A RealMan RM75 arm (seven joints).
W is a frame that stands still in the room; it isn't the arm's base.
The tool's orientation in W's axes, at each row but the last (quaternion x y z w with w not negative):
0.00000, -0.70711, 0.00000, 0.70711
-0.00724, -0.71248, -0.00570, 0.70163
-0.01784, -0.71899, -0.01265, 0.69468
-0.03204, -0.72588, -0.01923, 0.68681
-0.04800, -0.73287, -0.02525, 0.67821
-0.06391, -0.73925, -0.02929, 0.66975
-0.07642, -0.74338, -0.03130, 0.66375
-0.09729, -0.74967, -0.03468, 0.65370
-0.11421, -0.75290, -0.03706, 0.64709
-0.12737, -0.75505, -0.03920, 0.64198
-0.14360, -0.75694, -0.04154, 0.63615
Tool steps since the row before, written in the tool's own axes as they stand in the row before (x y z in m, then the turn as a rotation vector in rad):
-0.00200, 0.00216, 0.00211, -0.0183, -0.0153, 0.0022
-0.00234, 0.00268, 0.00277, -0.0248, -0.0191, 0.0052
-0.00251, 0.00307, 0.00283, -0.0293, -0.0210, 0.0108
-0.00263, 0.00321, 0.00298, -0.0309, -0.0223, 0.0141
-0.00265, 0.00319, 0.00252, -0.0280, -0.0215, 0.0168
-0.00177, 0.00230, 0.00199, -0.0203, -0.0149, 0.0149
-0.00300, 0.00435, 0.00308, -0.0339, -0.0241, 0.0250
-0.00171, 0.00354, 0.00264, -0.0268, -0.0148, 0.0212
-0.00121, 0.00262, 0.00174, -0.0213, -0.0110, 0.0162
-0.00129, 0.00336, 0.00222, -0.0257, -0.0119, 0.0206
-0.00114, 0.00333, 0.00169, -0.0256, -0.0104, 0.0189
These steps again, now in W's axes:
-0.00211, 0.00216, -0.00200, -0.0022, -0.0153, -0.0183
-0.00268, 0.00272, -0.00239, -0.0052, -0.0191, -0.0248
-0.00261, 0.00317, -0.00263, -0.0107, -0.0208, -0.0295
-0.00259, 0.00336, -0.00284, -0.0140, -0.0218, -0.0313
-0.00197, 0.00333, -0.00293, -0.0168, -0.0207, -0.0286
-0.00149, 0.00244, -0.00206, -0.0148, -0.0140, -0.0211
-0.00203, 0.00453, -0.00357, -0.0247, -0.0225, -0.0352
-0.00168, 0.00377, -0.00233, -0.0201, -0.0134, -0.0284
-0.00094, 0.00275, -0.00171, -0.0152, -0.0100, -0.0225
-0.00113, 0.00355, -0.00200, -0.0190, -0.0105, -0.0275
-0.00054, 0.00341, -0.00183, -0.0170, -0.0095, -0.0273

